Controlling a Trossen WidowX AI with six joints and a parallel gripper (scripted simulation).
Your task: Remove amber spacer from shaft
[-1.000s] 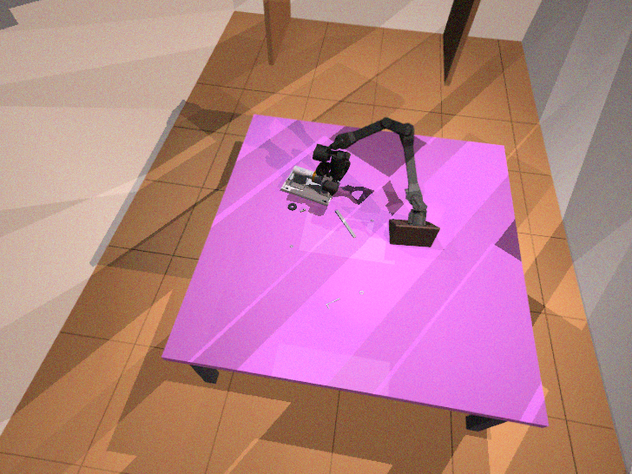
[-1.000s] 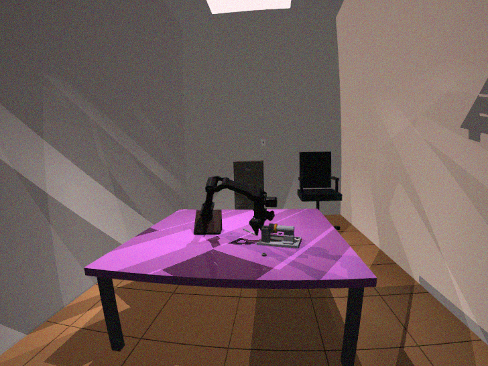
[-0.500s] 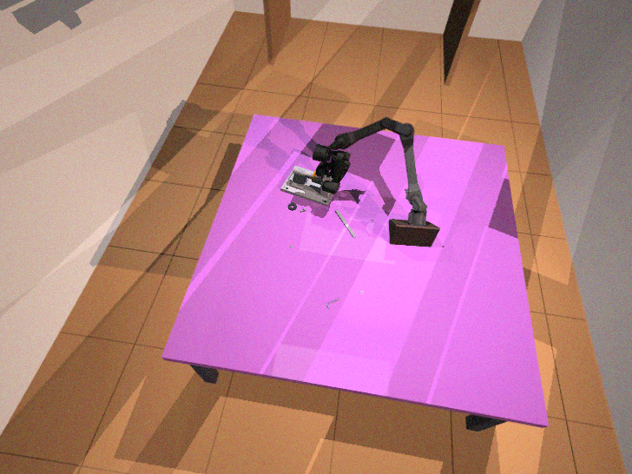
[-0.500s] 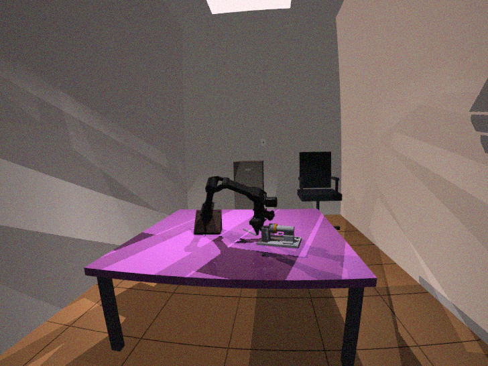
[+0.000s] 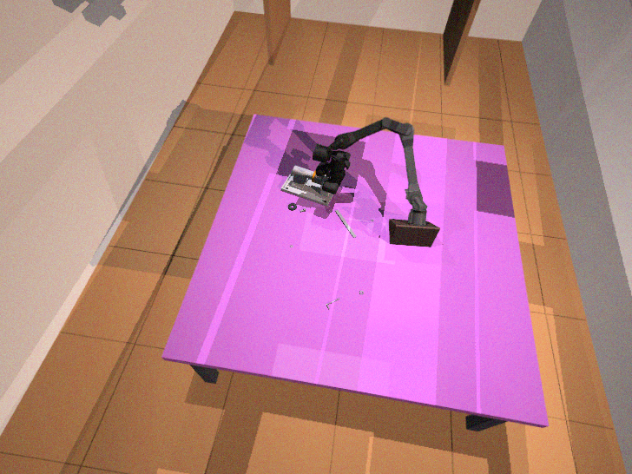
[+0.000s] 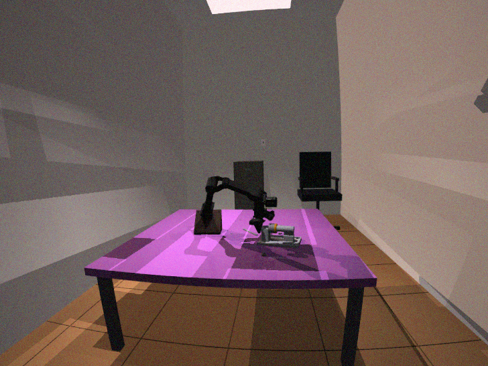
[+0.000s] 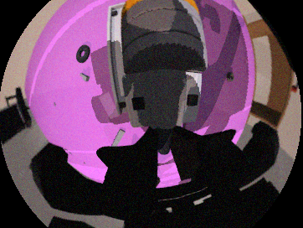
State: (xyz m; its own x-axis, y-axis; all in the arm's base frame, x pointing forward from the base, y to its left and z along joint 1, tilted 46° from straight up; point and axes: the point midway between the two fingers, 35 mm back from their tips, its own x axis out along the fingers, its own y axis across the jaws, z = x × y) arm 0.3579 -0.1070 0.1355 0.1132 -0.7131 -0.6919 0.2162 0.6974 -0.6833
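The thin dark shaft lies 70 mm ahead of my gripper tip, 20 mm to the right of it and 30 mm above it. The rest, counted from my gripper tip: grey support block (120 mm ahead, 30 mm to the right); metal strip (70 mm behind, 150 mm to the left, 40 mm below); amber spacer (100 mm ahead, 20 mm to the right, 30 mm above).
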